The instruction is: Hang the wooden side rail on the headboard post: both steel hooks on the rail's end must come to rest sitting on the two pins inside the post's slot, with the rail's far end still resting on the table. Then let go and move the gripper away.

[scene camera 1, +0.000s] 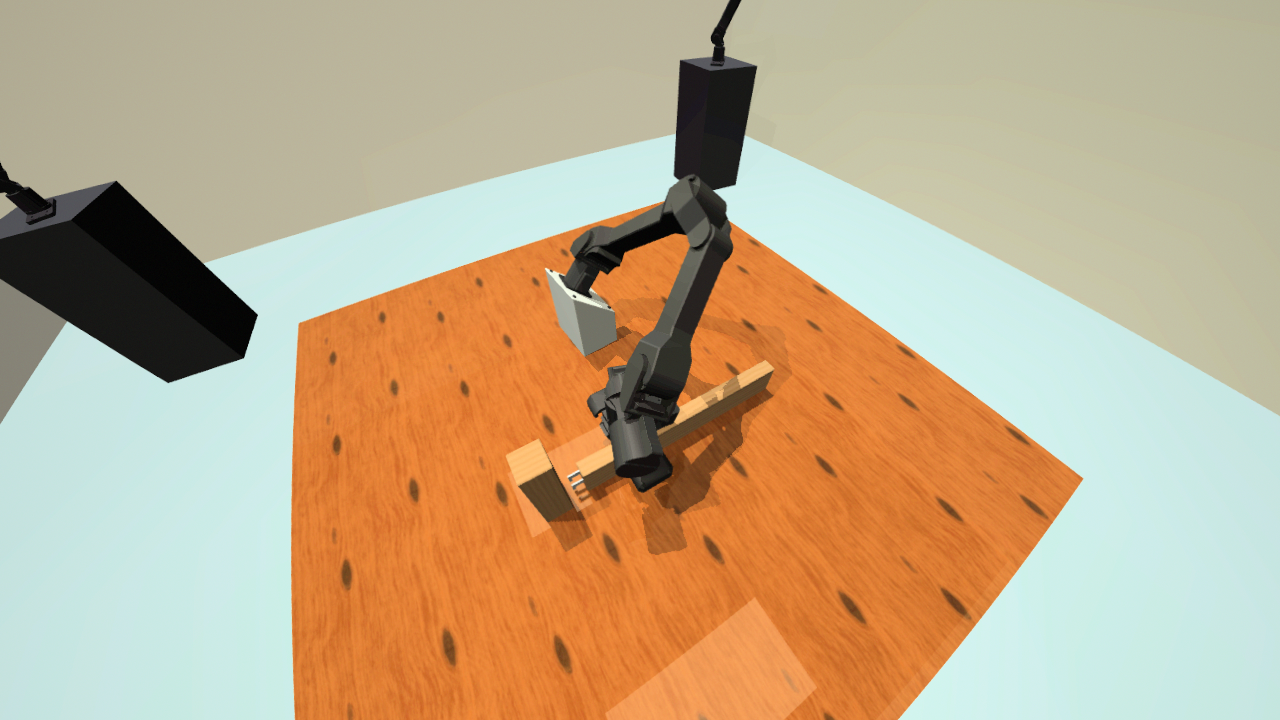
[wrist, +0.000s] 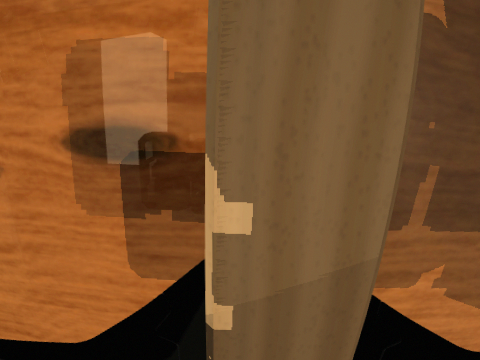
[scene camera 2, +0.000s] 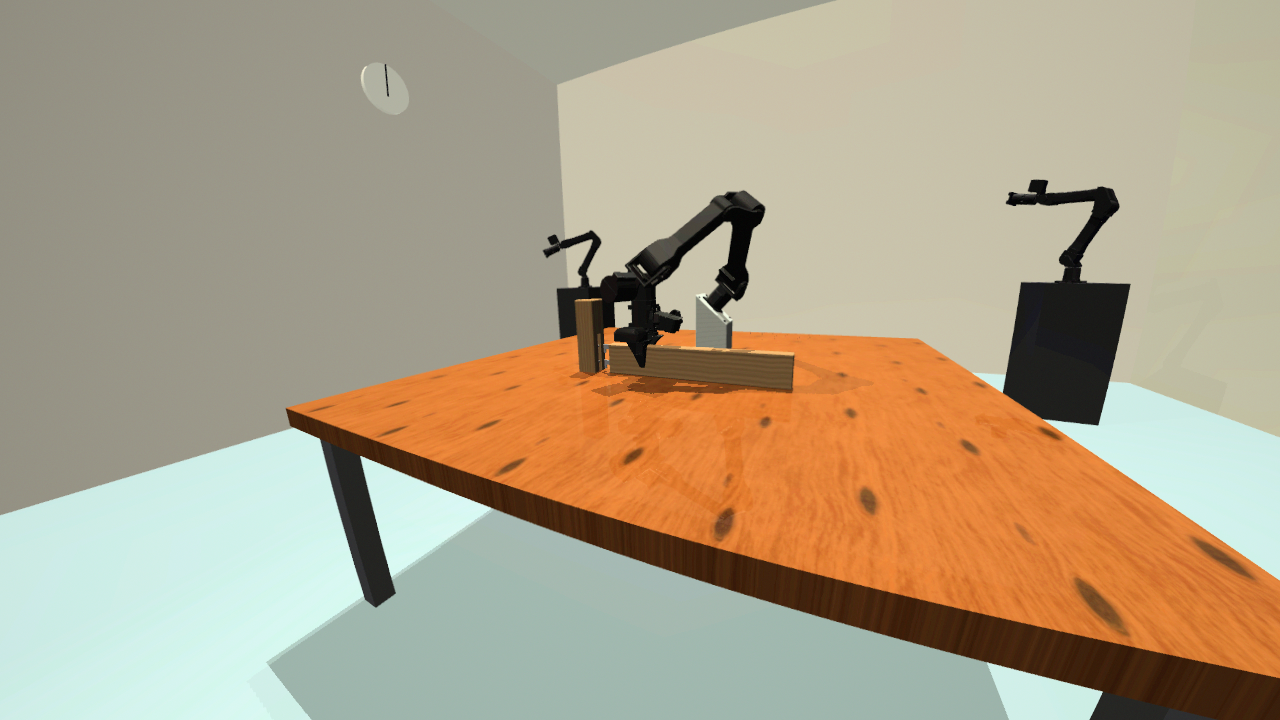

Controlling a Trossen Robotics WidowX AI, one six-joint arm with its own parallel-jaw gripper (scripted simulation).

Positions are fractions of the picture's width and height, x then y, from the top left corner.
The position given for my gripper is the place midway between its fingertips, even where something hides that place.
I see my gripper (wrist: 0.55,0.73), a wooden side rail (scene camera 2: 0.60,0.51) and a headboard post (scene camera 1: 0.42,0.65).
The wooden side rail also shows in scene camera 1 (scene camera 1: 0.56,0.56) and in the wrist view (wrist: 0.64,0.33). The headboard post also shows in scene camera 2 (scene camera 2: 0.46,0.43).
